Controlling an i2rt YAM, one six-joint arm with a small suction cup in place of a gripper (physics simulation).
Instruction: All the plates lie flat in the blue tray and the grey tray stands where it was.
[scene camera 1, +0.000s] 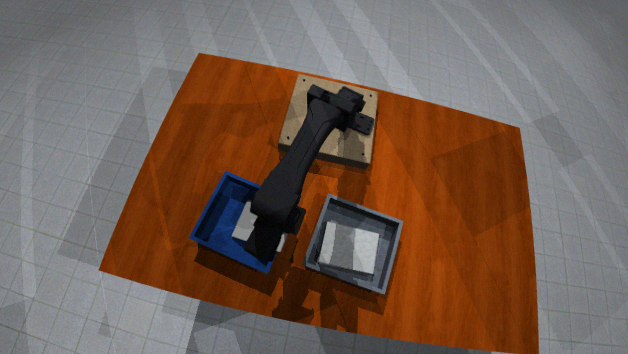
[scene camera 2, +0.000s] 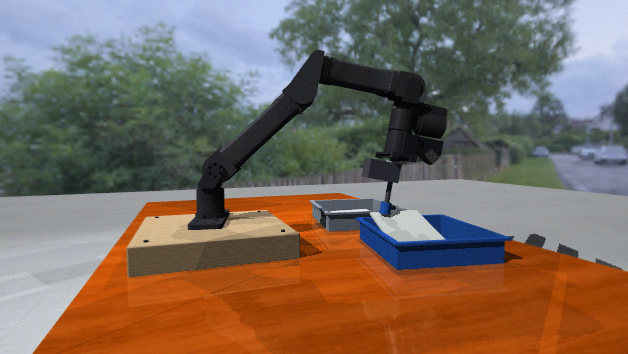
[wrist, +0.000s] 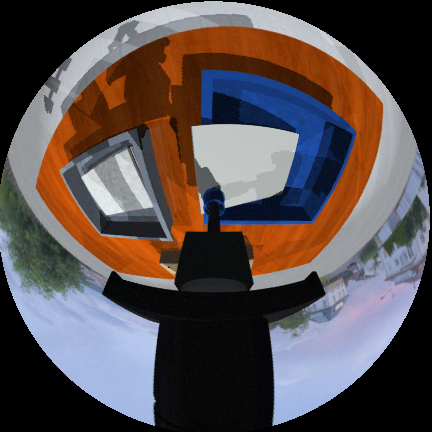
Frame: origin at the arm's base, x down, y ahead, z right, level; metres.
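Seen in the pictures: hand, tool point: (scene camera 2: 384, 213) (wrist: 213, 197); arm's base, link origin: (scene camera 2: 211, 220).
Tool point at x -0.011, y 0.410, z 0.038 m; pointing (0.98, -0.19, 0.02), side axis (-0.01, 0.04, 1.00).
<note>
Offsets run from my tool point to a thing's top centre. Level surfaces: height alone.
A white plate (scene camera 1: 244, 226) (scene camera 2: 408, 226) (wrist: 245, 157) lies tilted in the blue tray {dx +0.011, dy +0.047, dz +0.107 m} (scene camera 1: 209, 205) (scene camera 2: 448, 257) (wrist: 322, 160). Its raised edge leans on the tray wall on the grey tray's side. My suction cup (scene camera 2: 385, 207) (wrist: 212, 198) is at that raised edge, at the plate's corner; I cannot tell if it touches. The arm hides it in the overhead view. The grey tray {dx +0.011, dy -0.019, dz -0.212 m} (scene camera 1: 392, 257) (scene camera 2: 342, 222) (wrist: 155, 169) stands beside the blue tray, and a white plate {dx +0.040, dy -0.005, dz -0.206 m} (scene camera 1: 349, 248) (scene camera 2: 349, 211) (wrist: 116, 185) lies flat in it.
The arm stands on a tan base block (scene camera 1: 351, 149) (scene camera 2: 210, 246) at the back of the orange wooden table {dx +0.061 m} (scene camera 1: 461, 175) (scene camera 2: 307, 307). The arm reaches forward over the blue tray.
</note>
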